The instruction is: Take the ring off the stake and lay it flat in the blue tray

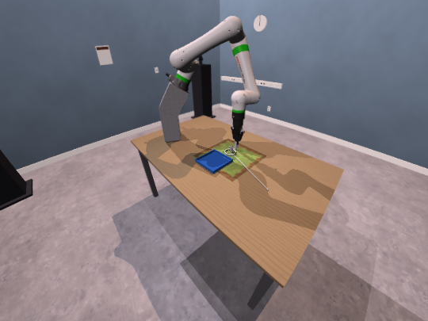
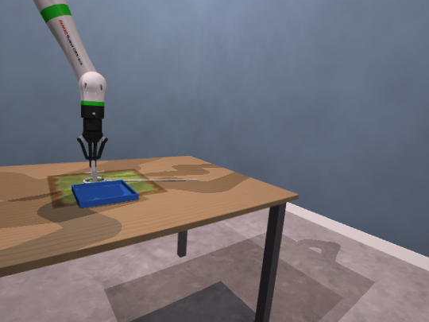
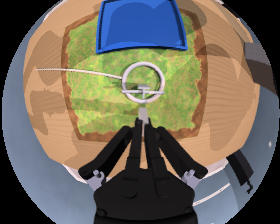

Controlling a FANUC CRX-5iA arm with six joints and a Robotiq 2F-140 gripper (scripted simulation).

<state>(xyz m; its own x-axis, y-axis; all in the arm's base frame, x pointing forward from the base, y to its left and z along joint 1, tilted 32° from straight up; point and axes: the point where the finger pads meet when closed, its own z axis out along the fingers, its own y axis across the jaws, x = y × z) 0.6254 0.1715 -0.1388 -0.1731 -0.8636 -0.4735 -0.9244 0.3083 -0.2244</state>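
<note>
The short grey stake is 5 cm to the right of my hand, 2 cm below it and 1 cm behind it. From my hand the other things lie so: blue tray 24 cm to the right, 4 cm below, 3 cm behind; green mat 10 cm to the right, 6 cm below, 2 cm ahead.
</note>
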